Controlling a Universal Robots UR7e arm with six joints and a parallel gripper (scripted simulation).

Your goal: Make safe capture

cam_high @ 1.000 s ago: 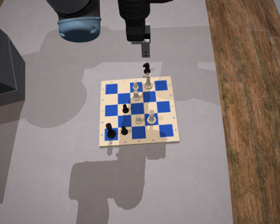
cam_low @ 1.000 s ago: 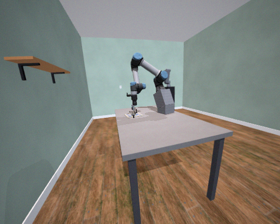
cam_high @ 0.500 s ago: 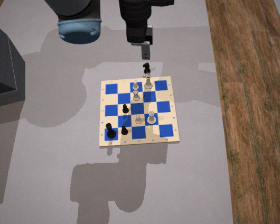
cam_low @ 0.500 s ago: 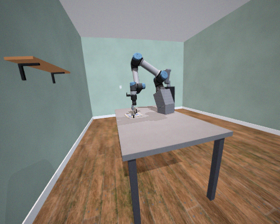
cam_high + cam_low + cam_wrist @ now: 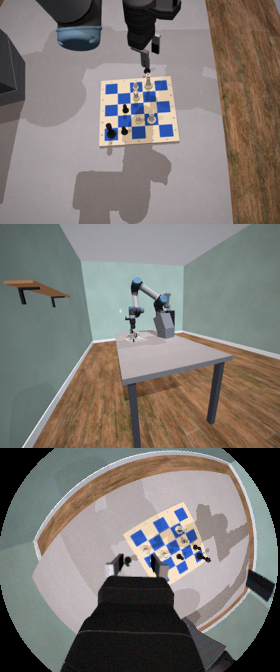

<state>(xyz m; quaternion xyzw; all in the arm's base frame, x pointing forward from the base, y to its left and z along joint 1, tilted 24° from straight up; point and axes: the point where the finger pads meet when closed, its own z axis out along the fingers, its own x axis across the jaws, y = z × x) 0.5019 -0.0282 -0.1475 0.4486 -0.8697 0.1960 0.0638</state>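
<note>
Now: the rook 14 cm to the right of my hand, 9 cm below it and 2 cm behind it. The rest, counted from my hand: chessboard 12 cm below, 9 cm to the right, 5 cm behind; black knight 11 cm below, 4 cm to the left, 1 cm behind; white king 9 cm below, 2 cm to the right, 1 cm behind.
</note>
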